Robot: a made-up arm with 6 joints.
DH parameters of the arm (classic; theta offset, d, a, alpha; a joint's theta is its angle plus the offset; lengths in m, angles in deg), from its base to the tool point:
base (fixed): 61.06 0 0.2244 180
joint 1: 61.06 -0.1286 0.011 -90
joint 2: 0 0.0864 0.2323 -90
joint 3: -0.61 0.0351 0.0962 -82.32
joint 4: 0 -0.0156 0.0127 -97.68
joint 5: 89.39 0.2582 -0.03 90
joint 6: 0 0.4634 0.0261 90
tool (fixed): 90 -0.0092 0 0
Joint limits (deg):
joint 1: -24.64..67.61
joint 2: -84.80..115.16
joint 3: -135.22..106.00
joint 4: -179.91..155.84
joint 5: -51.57..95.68
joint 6: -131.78..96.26
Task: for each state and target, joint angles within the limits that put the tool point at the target. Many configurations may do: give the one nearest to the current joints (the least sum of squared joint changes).
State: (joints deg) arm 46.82 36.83 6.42 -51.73 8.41 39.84
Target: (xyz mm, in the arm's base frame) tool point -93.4 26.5 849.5
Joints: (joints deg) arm 48.08 42.74 -2.78 -103.34 7.45 37.06
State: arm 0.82 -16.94 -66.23 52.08 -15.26 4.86
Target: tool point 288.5 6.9 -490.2
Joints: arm 2.42 -24.59 -66.39 51.70 -13.20 5.09
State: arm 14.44 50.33 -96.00 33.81 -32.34 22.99
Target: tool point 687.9 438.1 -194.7
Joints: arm -24.64 4.59 -66.57 46.51 -47.43 26.63
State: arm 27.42 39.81 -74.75 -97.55 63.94 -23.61
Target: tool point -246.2 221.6 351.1
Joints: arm 27.27 19.49 -97.02 -122.15 55.25 -27.17
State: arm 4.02 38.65 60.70 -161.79 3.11 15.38
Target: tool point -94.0 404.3 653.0
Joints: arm 28.21 48.36 58.76 -122.90 -29.98 18.11
